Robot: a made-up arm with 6 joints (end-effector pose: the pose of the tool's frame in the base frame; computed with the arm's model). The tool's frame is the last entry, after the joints. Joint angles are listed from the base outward.
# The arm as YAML. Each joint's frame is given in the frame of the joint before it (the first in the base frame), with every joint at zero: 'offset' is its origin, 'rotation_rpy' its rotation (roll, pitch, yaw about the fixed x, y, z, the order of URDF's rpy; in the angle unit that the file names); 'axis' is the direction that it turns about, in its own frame. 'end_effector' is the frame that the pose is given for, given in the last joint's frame.
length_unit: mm
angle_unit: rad
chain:
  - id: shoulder
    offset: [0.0, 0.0, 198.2]
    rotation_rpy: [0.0, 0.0, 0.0]
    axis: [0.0, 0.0, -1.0]
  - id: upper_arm
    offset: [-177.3, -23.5, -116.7]
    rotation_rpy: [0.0, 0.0, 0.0]
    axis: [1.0, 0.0, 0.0]
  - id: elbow
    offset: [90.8, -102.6, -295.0]
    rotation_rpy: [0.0, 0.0, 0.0]
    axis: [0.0, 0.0, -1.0]
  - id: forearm
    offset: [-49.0, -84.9, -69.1]
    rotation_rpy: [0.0, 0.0, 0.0]
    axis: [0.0, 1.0, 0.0]
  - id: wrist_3
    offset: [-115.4, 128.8, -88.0]
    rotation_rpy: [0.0, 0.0, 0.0]
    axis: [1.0, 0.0, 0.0]
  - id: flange
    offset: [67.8, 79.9, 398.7]
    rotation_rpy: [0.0, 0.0, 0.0]
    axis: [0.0, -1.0, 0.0]
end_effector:
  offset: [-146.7, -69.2, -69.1]
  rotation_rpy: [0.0, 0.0, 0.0]
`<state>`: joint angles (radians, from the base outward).
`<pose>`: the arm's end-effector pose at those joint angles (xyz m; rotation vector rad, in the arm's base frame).
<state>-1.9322 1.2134 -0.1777 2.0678 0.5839 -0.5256</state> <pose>-0.2501 0.1418 -0.2358 1.5636 -1.9464 -0.9610</pose>
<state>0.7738 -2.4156 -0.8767 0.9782 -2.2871 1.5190</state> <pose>-0.4788 0.1152 0.5743 0.7435 2.4124 1.8051</pose>
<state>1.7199 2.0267 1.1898 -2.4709 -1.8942 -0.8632</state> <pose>0.2396 -0.4973 0.0649 -0.6970 -1.1915 1.3911</pose>
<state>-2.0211 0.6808 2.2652 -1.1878 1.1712 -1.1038</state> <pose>-0.3711 -0.4687 -0.0858 0.4156 0.5525 0.6607</pose>
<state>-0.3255 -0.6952 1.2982 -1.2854 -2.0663 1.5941</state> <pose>0.3369 -0.3391 -0.1032 2.7150 0.0962 0.0289</pose>
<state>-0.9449 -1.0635 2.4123 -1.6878 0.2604 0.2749</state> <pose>0.4275 -0.2260 -0.2437 1.3186 2.6909 0.8049</pose>
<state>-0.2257 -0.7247 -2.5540 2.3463 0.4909 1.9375</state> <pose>0.0286 -0.3963 -0.3030 -1.0884 0.5210 2.3080</pose>
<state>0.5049 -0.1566 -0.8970 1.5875 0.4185 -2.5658</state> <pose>0.2246 -0.1406 -0.3337 -0.1115 -2.0528 0.1370</pose>
